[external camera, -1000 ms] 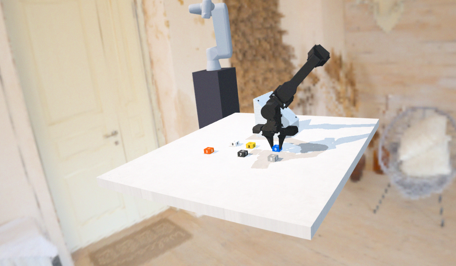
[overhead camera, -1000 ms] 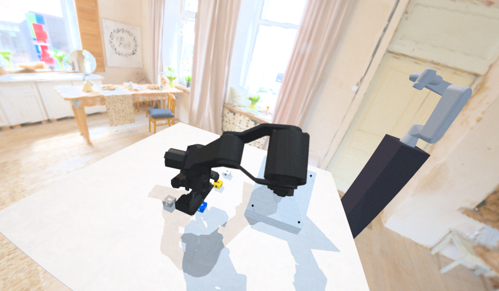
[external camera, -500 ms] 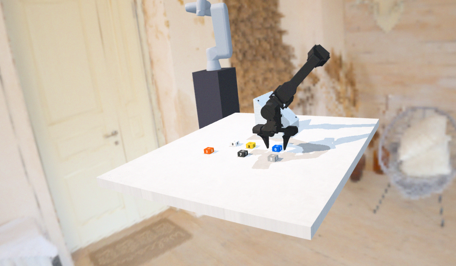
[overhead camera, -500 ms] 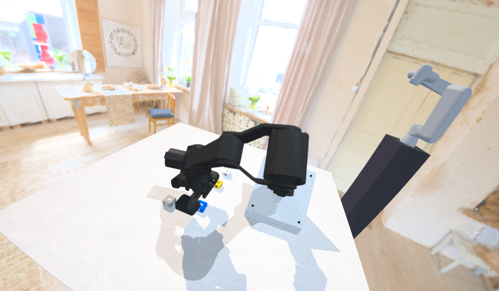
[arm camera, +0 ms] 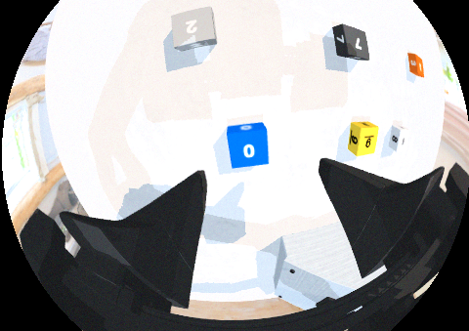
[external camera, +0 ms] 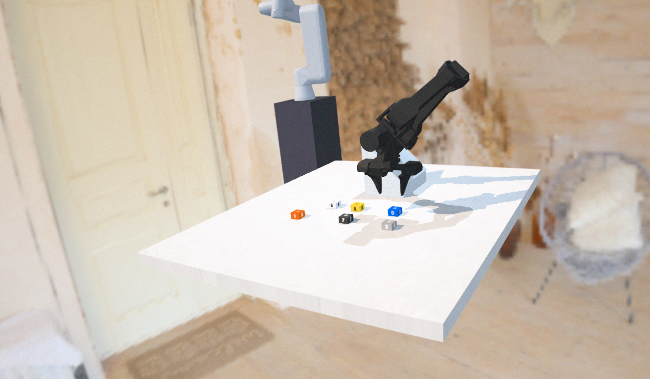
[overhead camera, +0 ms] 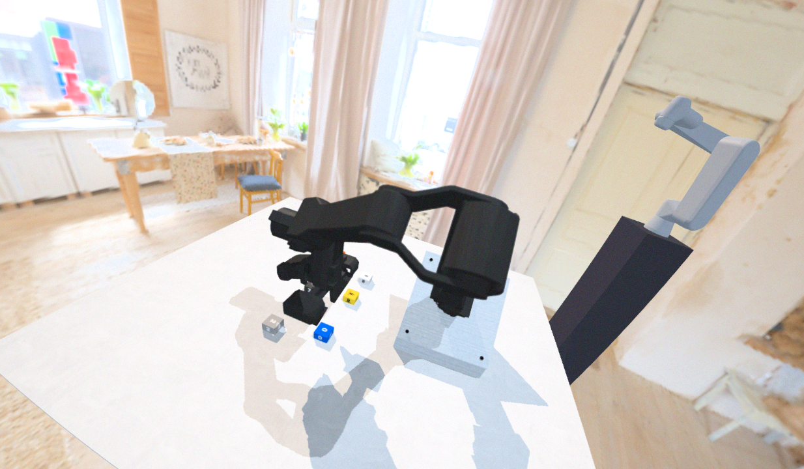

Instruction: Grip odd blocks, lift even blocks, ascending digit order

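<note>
Right now the blue block marked 0 is 5 cm below my gripper tip, 1 cm to the left of it and 1 cm behind it. The rest, counted from my gripper tip: yellow block (13 cm to the right, 5 cm below, 1 cm behind); then grey block marked 2 (10 cm ahead, 5 cm below, 4 cm to the left); then black block marked 7 (11 cm to the right, 9 cm ahead, 5 cm below).
</note>
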